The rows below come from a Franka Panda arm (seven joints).
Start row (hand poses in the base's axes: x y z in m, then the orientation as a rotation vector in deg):
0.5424, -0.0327, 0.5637, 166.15, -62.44, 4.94
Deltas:
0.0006, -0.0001, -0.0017, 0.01, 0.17, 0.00
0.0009, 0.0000, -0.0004, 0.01, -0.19, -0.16
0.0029, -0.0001, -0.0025, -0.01, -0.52, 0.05
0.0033, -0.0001, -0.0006, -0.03, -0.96, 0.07
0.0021, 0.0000, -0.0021, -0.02, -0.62, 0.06
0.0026, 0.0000, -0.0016, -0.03, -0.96, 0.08
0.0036, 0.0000, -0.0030, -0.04, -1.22, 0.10
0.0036, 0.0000, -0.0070, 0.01, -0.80, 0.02
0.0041, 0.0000, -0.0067, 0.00, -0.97, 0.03
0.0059, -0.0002, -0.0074, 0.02, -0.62, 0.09
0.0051, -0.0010, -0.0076, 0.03, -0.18, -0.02
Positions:
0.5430, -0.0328, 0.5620, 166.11, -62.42, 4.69
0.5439, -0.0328, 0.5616, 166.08, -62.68, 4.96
0.5468, -0.0329, 0.5591, 166.24, -62.68, 5.73
0.5501, -0.0330, 0.5585, 166.51, -62.71, 7.15
0.5522, -0.0330, 0.5564, 166.69, -62.71, 8.07
0.5548, -0.0330, 0.5548, 166.95, -62.72, 9.50
0.5584, -0.0330, 0.5518, 167.26, -62.73, 11.33
0.5620, -0.0330, 0.5448, 167.46, -62.81, 12.51
0.5661, -0.0330, 0.5381, 167.68, -62.89, 13.95
0.5720, -0.0332, 0.5307, 167.88, -62.85, 14.87
0.5771, -0.0342, 0.5231, 167.93, -62.91, 15.12

